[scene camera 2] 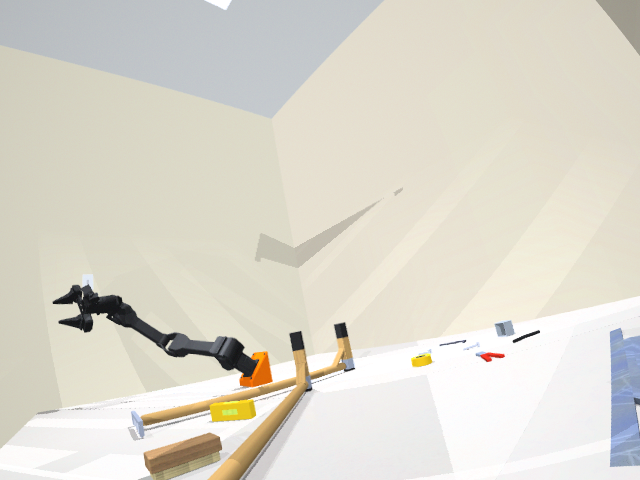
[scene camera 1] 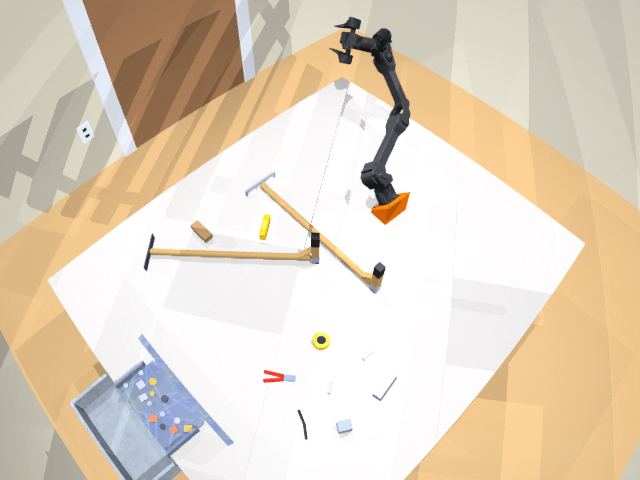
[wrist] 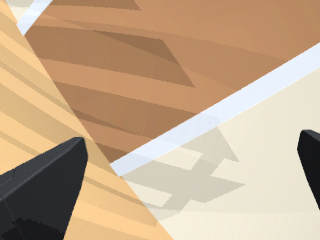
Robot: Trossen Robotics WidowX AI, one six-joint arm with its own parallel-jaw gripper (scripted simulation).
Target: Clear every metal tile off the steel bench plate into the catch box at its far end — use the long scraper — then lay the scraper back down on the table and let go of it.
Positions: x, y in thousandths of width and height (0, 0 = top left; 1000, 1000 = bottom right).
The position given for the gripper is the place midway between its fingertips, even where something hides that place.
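Open and holding nothing, the gripper (scene camera 2: 87, 651) shares its view with a yellow level (scene camera 2: 384, 853). Scene camera 1 shows the gripper as well (scene camera 1: 518, 78), along with a long scraper (scene camera 1: 493, 495). The gripper also appears in the wrist view, the gripper (wrist: 611, 602); the yellow level is out of frame in the wrist view, and the long scraper is out of frame in the wrist view too.
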